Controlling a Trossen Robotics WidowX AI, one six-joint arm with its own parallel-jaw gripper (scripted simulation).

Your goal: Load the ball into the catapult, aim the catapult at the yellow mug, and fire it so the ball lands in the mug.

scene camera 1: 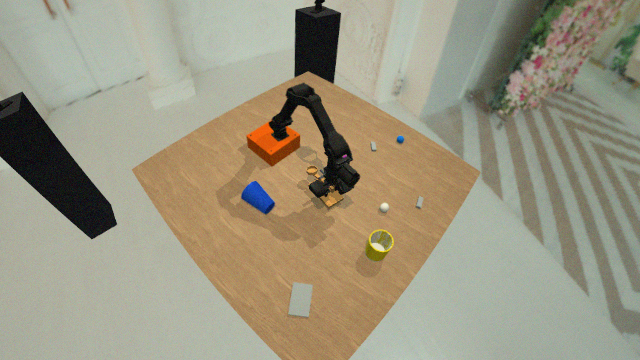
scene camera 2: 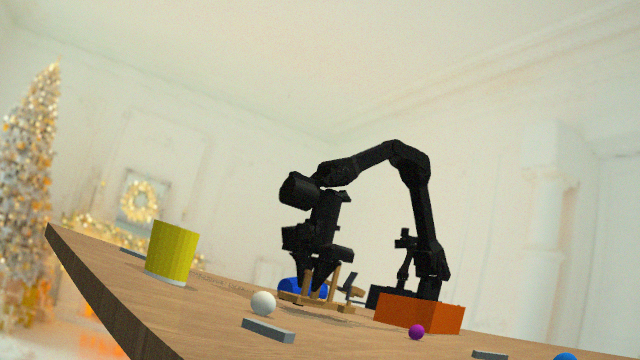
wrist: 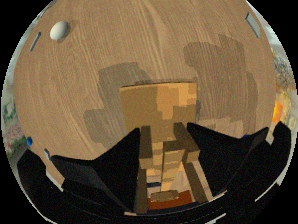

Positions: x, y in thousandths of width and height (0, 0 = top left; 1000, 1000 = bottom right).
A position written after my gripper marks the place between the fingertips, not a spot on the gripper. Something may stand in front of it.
I see my gripper (scene camera 2: 479, 804), a wooden catapult (scene camera 2: 474, 832) and a yellow mug (scene camera 2: 268, 693).
The wooden catapult is seen too in the wrist view (wrist: 545, 498). My gripper is seen too in the wrist view (wrist: 552, 578). The wrist view does not show the yellow mug: it is out of frame.
